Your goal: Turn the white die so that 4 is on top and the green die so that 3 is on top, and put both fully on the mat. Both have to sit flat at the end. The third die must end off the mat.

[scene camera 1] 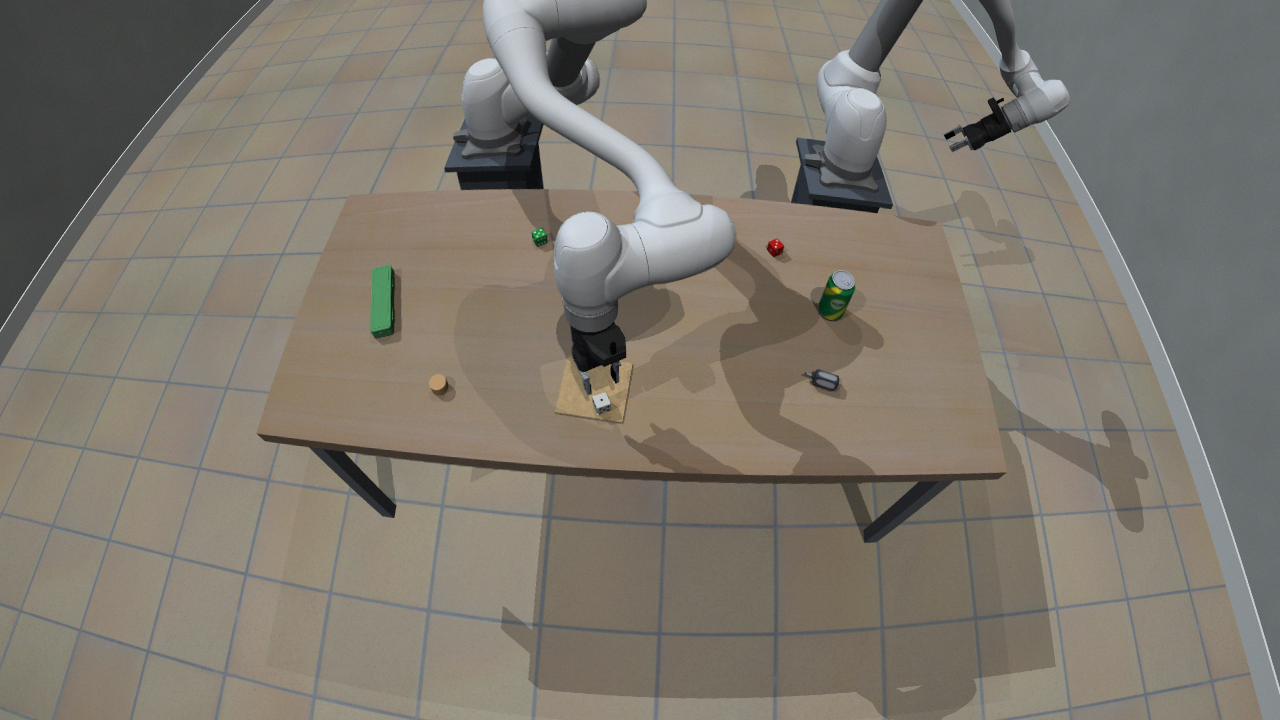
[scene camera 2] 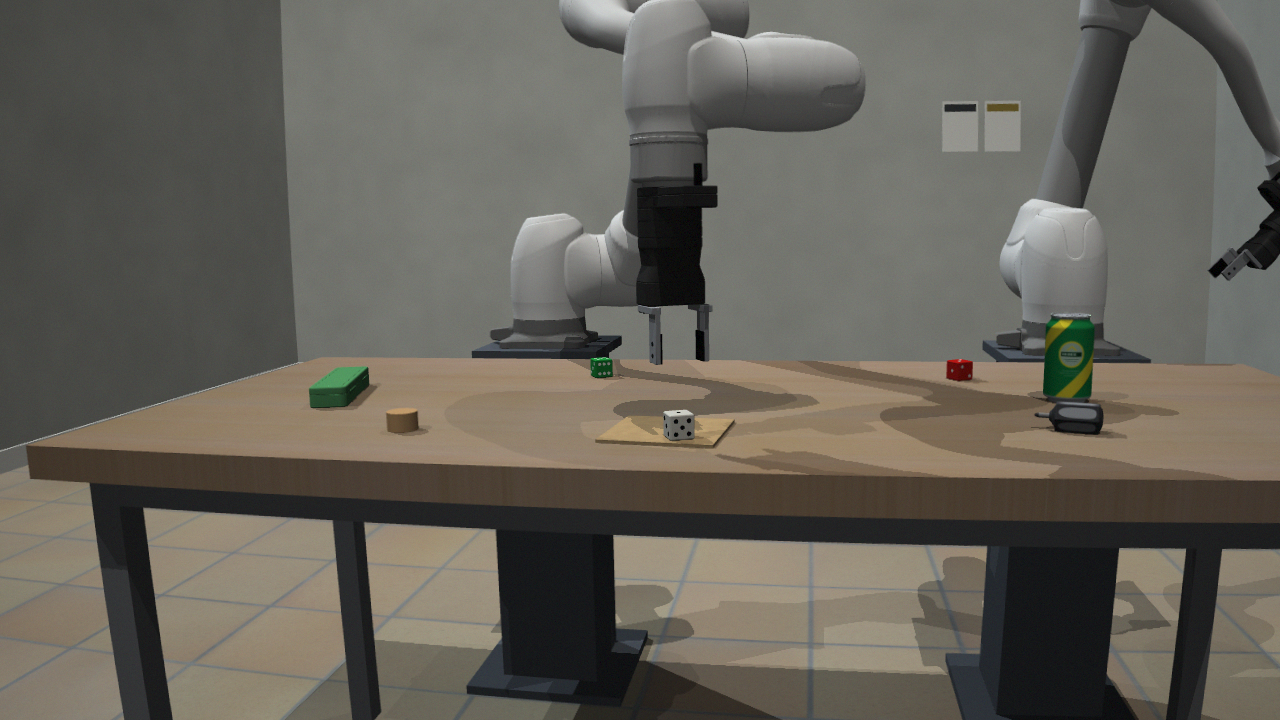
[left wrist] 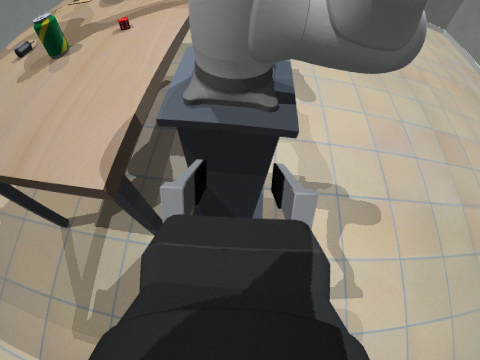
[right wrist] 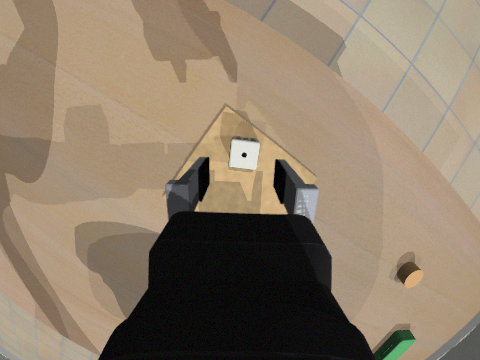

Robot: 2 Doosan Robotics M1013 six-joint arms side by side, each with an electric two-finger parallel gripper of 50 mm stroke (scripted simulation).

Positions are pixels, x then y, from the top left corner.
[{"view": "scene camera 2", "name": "my left gripper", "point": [1218,275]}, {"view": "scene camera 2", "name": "my right gripper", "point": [679,361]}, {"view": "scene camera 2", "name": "tan mat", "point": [637,430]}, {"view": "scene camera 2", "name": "white die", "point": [679,424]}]
